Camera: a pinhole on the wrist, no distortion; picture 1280 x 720 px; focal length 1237.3 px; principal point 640.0 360.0 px. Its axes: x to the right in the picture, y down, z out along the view. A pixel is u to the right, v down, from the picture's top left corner.
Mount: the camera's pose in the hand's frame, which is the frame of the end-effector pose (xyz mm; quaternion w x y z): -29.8 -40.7 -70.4 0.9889 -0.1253 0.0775 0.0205
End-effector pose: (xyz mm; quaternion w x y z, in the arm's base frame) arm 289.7 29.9 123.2 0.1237 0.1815 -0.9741 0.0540
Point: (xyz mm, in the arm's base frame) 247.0 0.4 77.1
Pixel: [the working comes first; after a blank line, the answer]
In the camera's frame: 45.8 -4.7 140.9

1042 319
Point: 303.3 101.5 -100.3
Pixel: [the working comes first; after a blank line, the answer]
In the camera's frame: -104.9 49.3 279.6

176 578
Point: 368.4 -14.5 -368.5
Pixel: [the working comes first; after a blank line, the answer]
In the camera's frame: -236.8 -121.0 487.5

39 53
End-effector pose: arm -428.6 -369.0 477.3 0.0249 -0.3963 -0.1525 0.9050
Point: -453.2 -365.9 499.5
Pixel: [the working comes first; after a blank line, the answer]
In the camera's frame: 15.5 1.6 109.2

816 378
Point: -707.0 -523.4 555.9
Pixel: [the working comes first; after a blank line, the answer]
In the camera's frame: 82.9 41.9 402.9

895 489
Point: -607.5 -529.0 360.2
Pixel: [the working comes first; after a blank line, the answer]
In the camera's frame: 184.3 154.0 243.7

outside the picture
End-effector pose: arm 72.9 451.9 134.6 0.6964 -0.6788 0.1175 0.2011
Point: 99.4 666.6 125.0
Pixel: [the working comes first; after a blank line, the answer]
In the camera's frame: 38.8 -37.6 289.7

806 199
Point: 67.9 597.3 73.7
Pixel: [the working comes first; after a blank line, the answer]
In the camera's frame: 37.0 38.0 237.7

833 558
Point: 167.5 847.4 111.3
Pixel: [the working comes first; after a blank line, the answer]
In the camera's frame: 98.7 -102.3 462.2

904 86
